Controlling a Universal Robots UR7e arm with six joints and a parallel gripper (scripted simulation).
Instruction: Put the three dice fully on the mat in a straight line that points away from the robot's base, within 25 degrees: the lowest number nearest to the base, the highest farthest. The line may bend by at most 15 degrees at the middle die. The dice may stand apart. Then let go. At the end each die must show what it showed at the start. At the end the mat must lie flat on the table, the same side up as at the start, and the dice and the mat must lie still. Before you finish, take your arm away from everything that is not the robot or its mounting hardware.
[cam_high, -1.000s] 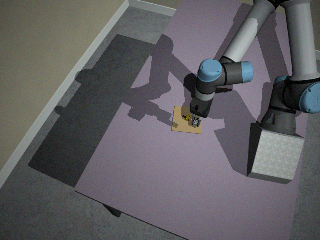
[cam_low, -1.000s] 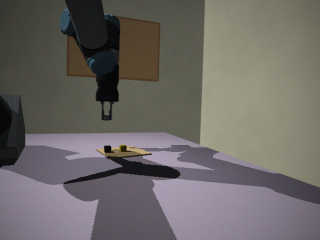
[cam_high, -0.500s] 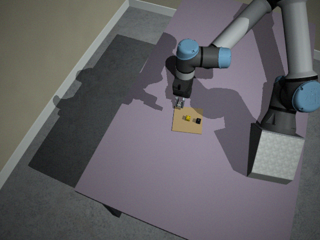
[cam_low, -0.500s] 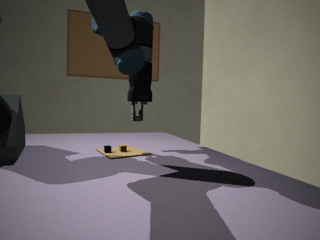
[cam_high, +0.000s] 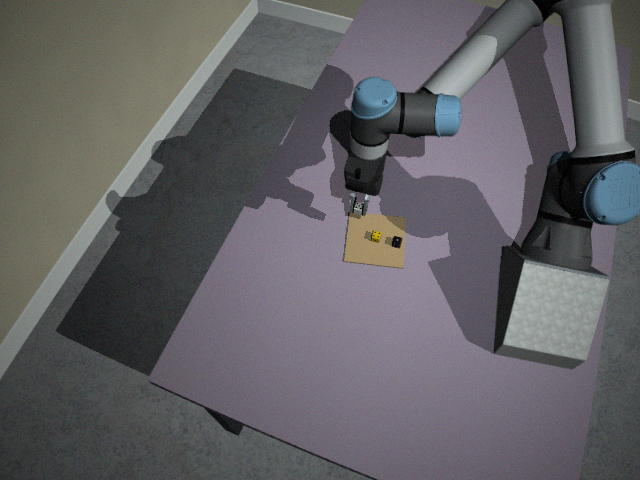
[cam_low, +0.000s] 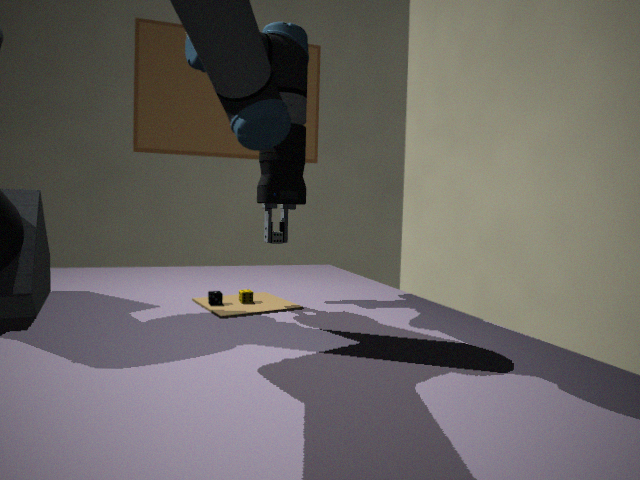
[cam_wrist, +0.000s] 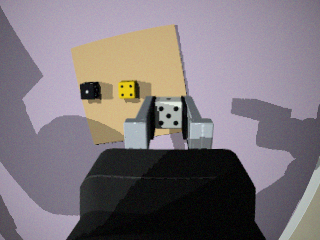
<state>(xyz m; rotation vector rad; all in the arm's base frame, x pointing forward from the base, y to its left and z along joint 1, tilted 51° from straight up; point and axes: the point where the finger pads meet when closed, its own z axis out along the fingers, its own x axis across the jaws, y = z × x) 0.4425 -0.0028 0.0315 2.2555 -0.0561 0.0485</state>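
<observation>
My hand is 5 cm past the yellow die and 11 cm above it. Also, from my hand: white die: 1 cm below; then tan mat: 5 cm behind, 12 cm below; then black die: 10 cm behind, 1 cm to the left, 11 cm below.
</observation>
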